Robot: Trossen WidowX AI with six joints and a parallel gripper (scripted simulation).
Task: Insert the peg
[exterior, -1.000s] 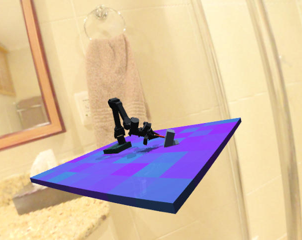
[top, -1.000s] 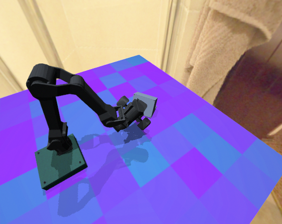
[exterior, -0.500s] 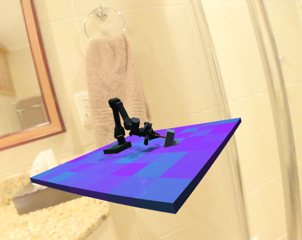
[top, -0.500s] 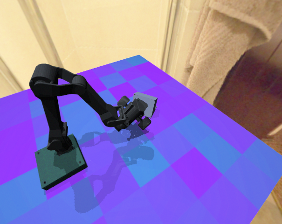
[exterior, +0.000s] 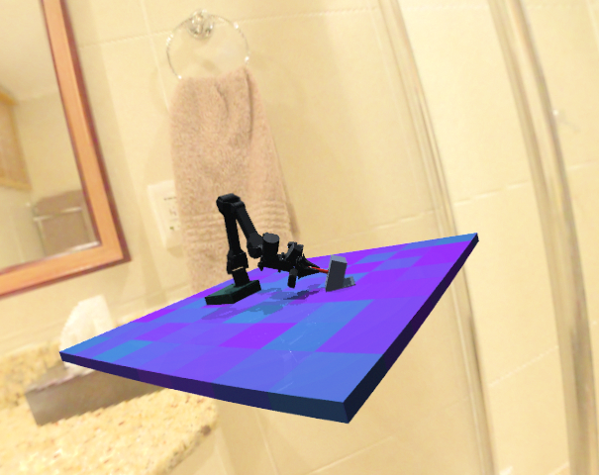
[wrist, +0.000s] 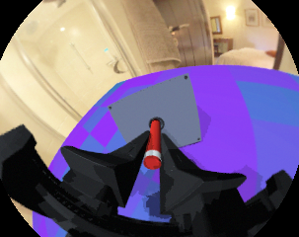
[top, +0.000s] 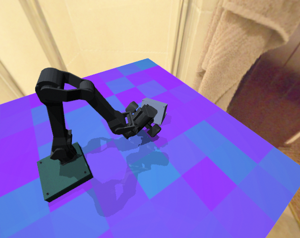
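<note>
Right now my gripper tip is 40 mm short of the panel, 30 mm to the right of it and 30 mm above it. Also, from my gripper tip: red round peg 10 mm behind, 10 mm to the right, 10 mm above.
</note>
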